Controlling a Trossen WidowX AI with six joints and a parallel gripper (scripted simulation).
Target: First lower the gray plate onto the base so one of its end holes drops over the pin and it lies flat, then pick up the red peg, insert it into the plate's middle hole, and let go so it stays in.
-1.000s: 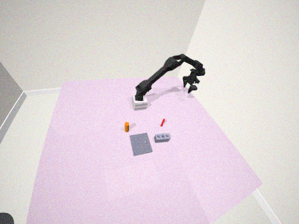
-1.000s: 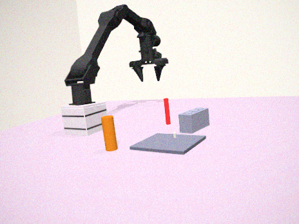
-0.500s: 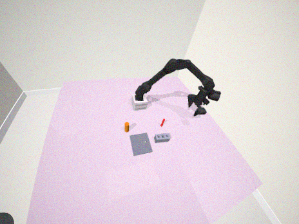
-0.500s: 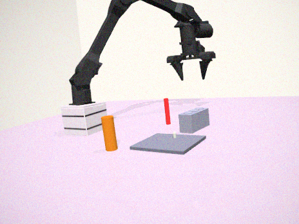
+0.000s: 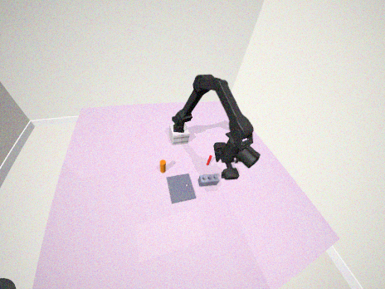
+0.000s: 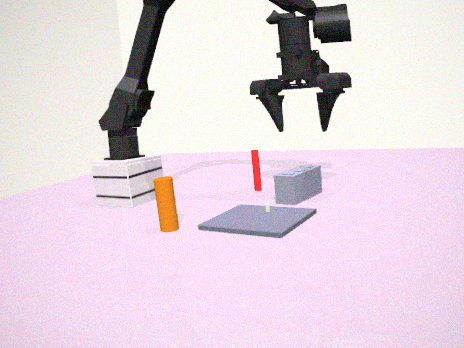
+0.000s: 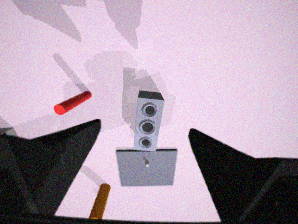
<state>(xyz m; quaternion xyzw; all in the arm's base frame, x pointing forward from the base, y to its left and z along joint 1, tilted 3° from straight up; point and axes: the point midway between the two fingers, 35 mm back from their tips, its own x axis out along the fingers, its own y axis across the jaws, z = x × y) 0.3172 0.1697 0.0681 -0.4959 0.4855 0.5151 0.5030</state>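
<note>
My gripper tip is 10 mm short of the gray plate, 40 mm to the left of it and 80 mm above it. From my gripper tip the other things lie so: gray base 30 mm ahead, 170 mm to the right, 110 mm below; orange cylinder 80 mm behind, 270 mm to the right, 70 mm below; red peg 110 mm behind, 10 mm to the right, 70 mm below.
</note>
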